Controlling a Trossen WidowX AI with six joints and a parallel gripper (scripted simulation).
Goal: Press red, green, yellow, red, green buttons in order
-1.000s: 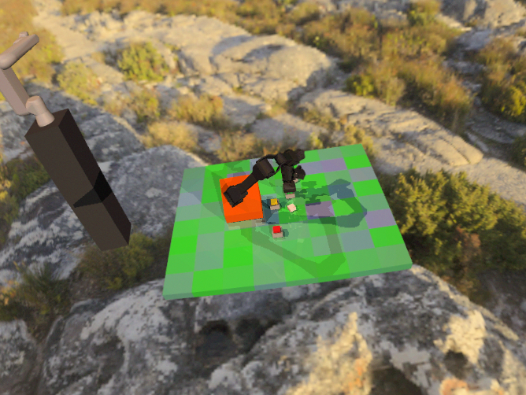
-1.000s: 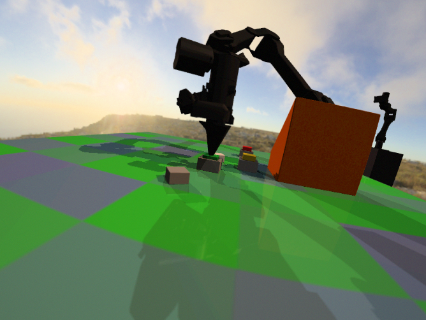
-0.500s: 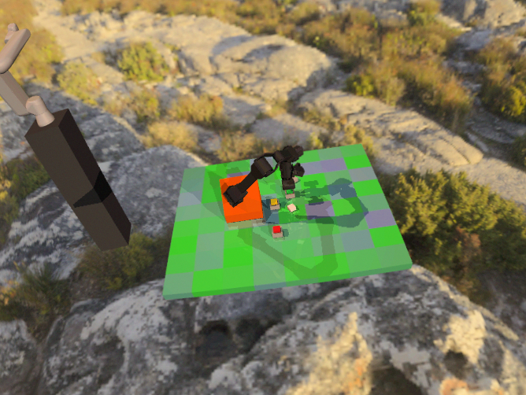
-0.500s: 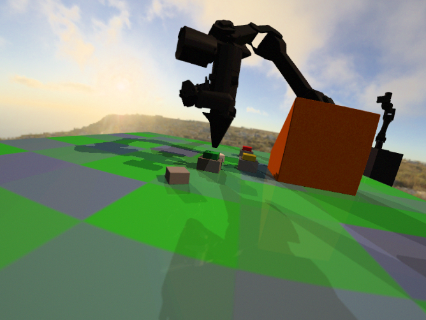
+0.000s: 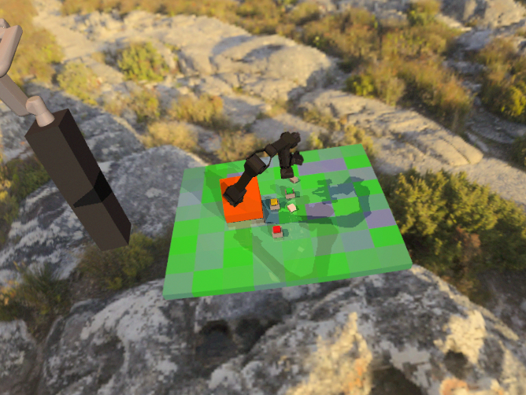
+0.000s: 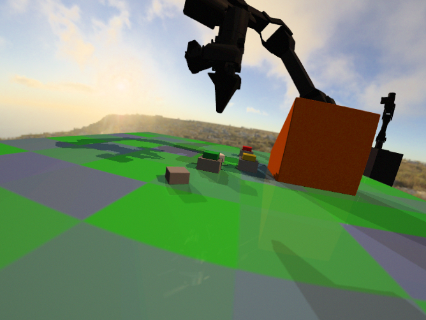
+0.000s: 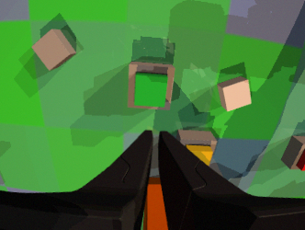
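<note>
The yellow button lies 90 mm below my gripper tip, 90 mm behind it and 50 mm to the right of it. Also, from my gripper tip: green button: 90 mm below; then red button: 240 mm to the right, 120 mm behind, 90 mm below.
</note>
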